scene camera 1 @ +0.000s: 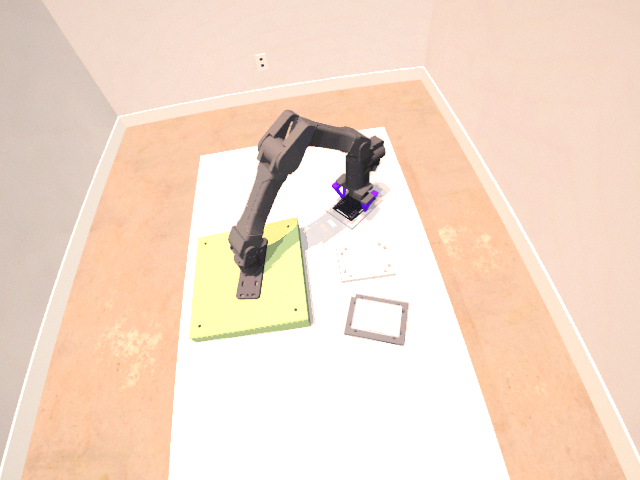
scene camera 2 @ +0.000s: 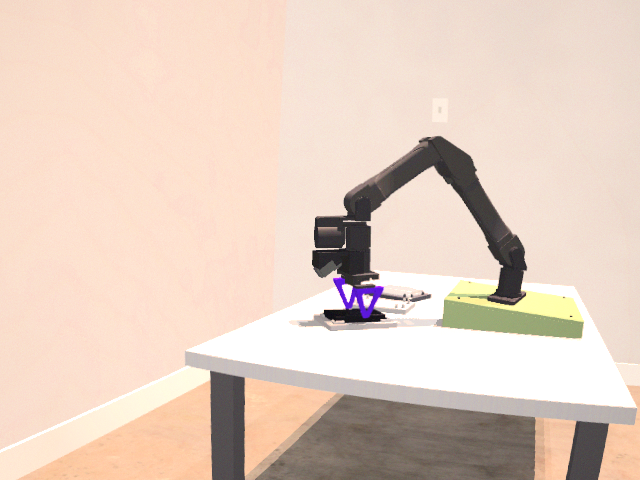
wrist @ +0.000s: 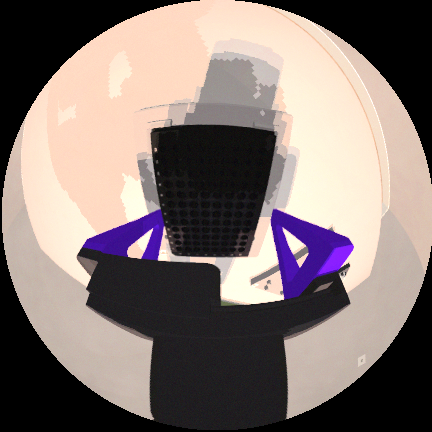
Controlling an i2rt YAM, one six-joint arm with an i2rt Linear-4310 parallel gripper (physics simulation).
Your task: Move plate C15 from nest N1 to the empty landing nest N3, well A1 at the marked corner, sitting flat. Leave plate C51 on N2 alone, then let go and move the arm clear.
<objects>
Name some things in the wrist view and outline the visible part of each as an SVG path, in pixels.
My gripper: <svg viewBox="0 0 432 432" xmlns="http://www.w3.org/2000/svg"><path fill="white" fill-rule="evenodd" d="M350 239L342 234L273 208L270 225L284 299L240 305L221 305L220 269L216 265L207 262L157 260L164 227L160 209L87 238L78 251L76 259L90 275L86 286L89 294L85 305L114 325L141 338L152 341L149 403L154 421L192 429L232 430L266 425L286 419L287 369L283 340L312 329L350 304L342 280L337 272L353 249ZM152 228L141 258L128 257L127 248ZM282 227L308 248L308 254L300 267L289 248Z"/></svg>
A black perforated plate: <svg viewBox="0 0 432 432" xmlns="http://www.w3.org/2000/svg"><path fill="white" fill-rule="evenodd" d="M152 128L150 143L154 177L171 253L176 256L199 257L248 256L268 183L276 139L274 131L221 124L187 124Z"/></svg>
</objects>
